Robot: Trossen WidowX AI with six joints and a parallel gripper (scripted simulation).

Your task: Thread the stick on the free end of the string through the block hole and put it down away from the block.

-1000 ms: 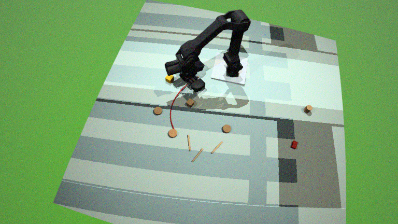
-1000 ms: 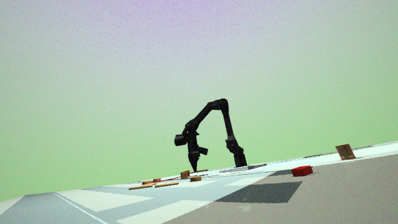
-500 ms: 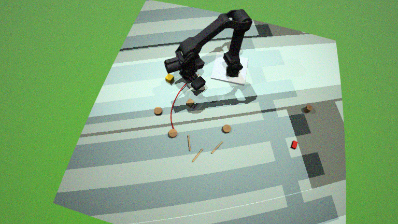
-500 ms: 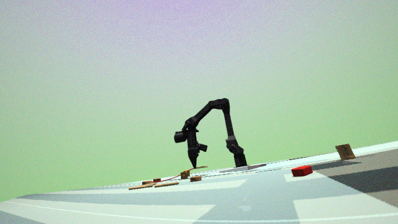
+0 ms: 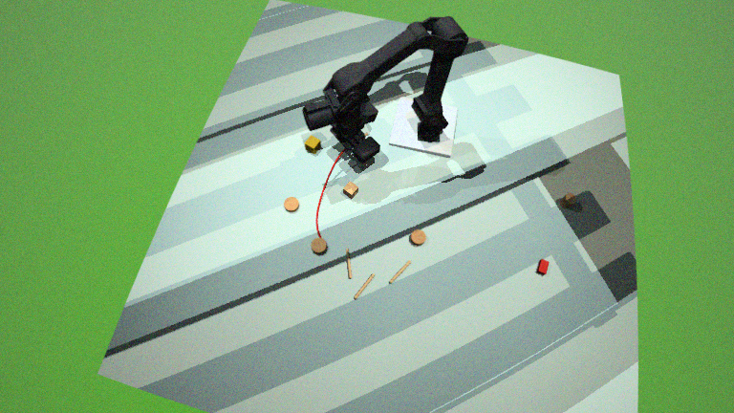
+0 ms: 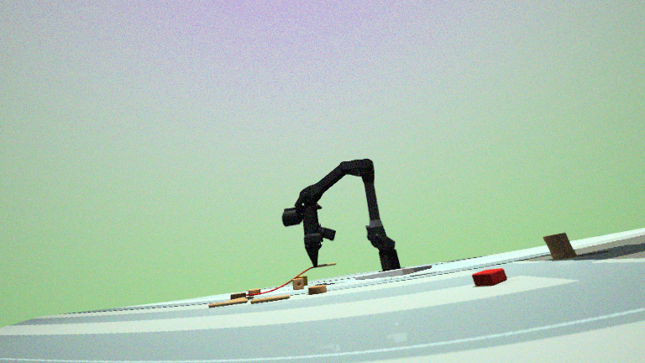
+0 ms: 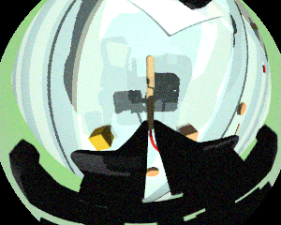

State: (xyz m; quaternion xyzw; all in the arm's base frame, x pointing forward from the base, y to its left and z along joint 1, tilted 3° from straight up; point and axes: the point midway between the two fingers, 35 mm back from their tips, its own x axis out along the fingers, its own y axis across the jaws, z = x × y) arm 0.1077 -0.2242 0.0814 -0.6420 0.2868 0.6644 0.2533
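Now: gripper tip 10 mm to the right of the thin wooden stick and 10 mm past it. The rest, counted from my gripper tip: yellow cube (100 mm to the right, 40 mm below, 20 mm behind); round wooden button (260 mm ahead, 50 mm to the right, 50 mm below); wooden block (100 mm ahead, 40 mm below, 20 mm to the left).
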